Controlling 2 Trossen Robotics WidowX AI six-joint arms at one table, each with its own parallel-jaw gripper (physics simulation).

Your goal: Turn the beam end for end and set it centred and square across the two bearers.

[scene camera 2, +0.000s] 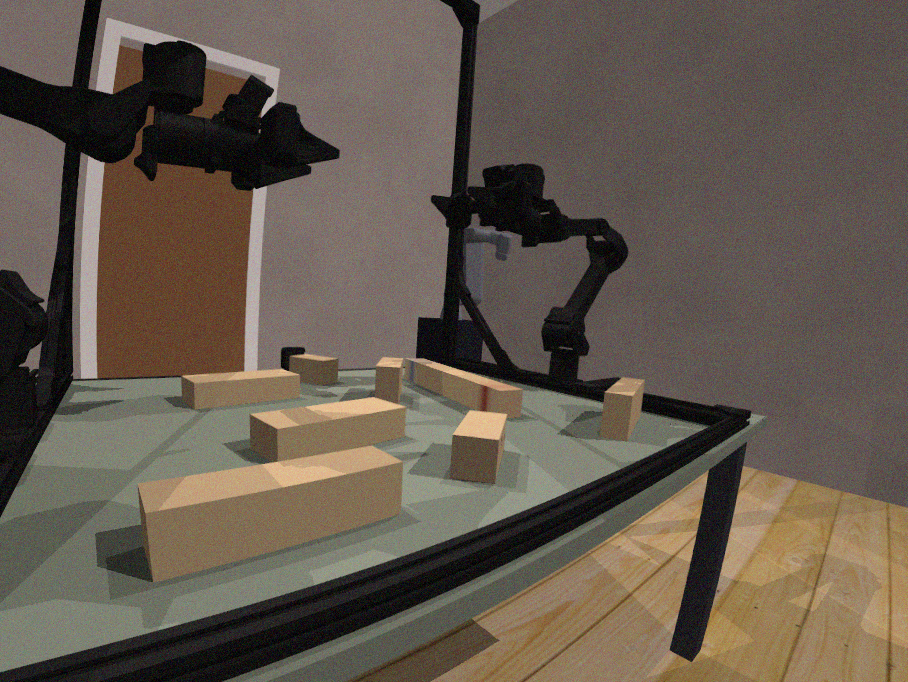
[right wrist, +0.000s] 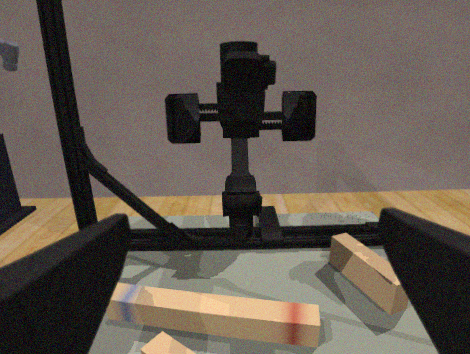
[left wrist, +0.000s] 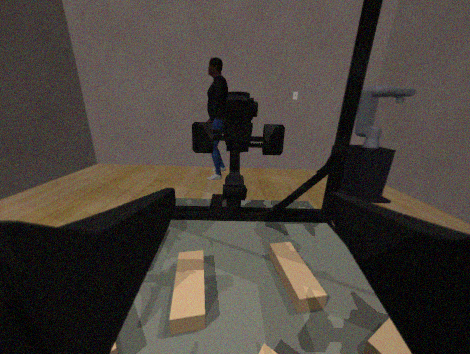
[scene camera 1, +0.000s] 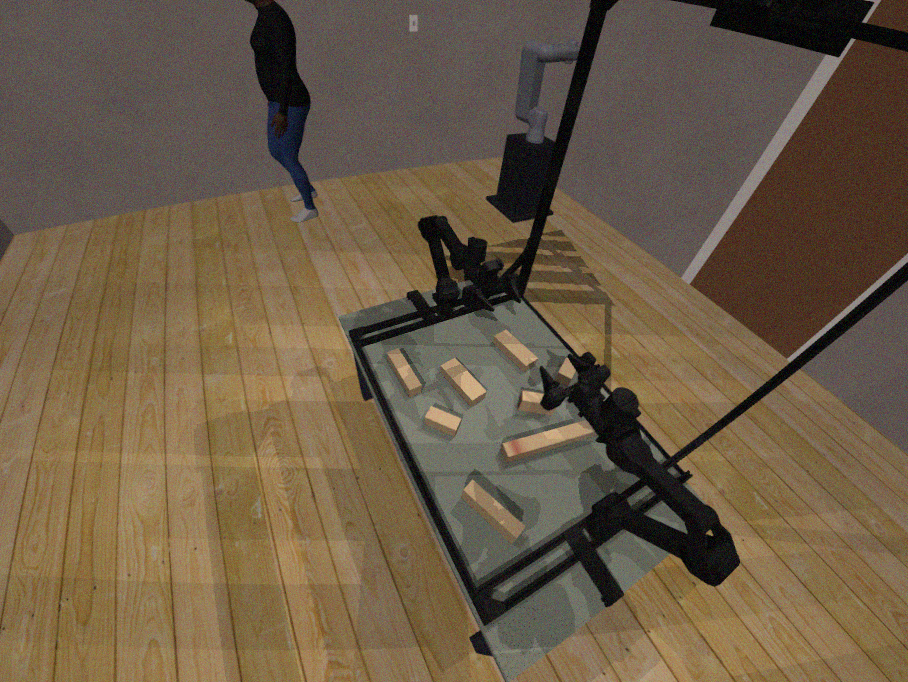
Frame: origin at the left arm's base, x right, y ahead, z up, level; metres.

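Seen in the pictures: left gripper, fingertip midpoint: [scene camera 2: 448, 194] [right wrist: 242, 124] [left wrist: 251, 197] [scene camera 1: 554, 360]; right gripper, fingertip midpoint: [scene camera 2: 324, 162] [right wrist: 254, 223] [left wrist: 239, 142] [scene camera 1: 507, 306]; left arm's base at its link origin: [scene camera 2: 562, 380] [right wrist: 241, 234] [scene camera 1: 597, 527]; right arm's base at its link origin: [left wrist: 233, 211] [scene camera 1: 443, 310].
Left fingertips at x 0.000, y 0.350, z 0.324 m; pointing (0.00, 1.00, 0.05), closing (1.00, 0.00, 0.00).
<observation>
Offsets run from my left fingertips to a thing's middle.
The beam @(dx +0.058, dy -0.086, dz -0.322 m) [scene camera 1: 546, 441] [scene camera 2: 462, 389] [right wrist: 215, 310] is a long, light wooden bar lying on the table, with a red band near one end and a blue band near the other. In scene camera 1 the red end points left. Several plain wooden blocks lie around it; I cannot tell which two are the bearers. My left gripper [scene camera 1: 546, 387] [scene camera 2: 440, 206] is open and empty, raised above the table beyond the beam in scene camera 1. My right gripper [scene camera 1: 504, 301] [scene camera 2: 323, 162] is open and empty, raised near the table's far end in scene camera 1.
Plain blocks include one @(dx -0.238, dy -0.181, dz -0.312 m) [scene camera 1: 493, 511] [scene camera 2: 622, 408] [right wrist: 367, 272] near the left arm's end, a short one @(dx -0.230, dy +0.119, dz -0.322 m) [scene camera 1: 442, 419] [scene camera 2: 478, 446], a thick one @(dx -0.099, dy +0.228, dz -0.325 m) [scene camera 1: 463, 381] [scene camera 2: 328, 429] and one @(dx -0.266, dy +0.344, dz -0.322 m) [scene camera 1: 403, 372] [scene camera 2: 270, 510] by the long edge. A black rail [scene camera 1: 422, 480] [scene camera 2: 455, 546] borders the table.
</observation>
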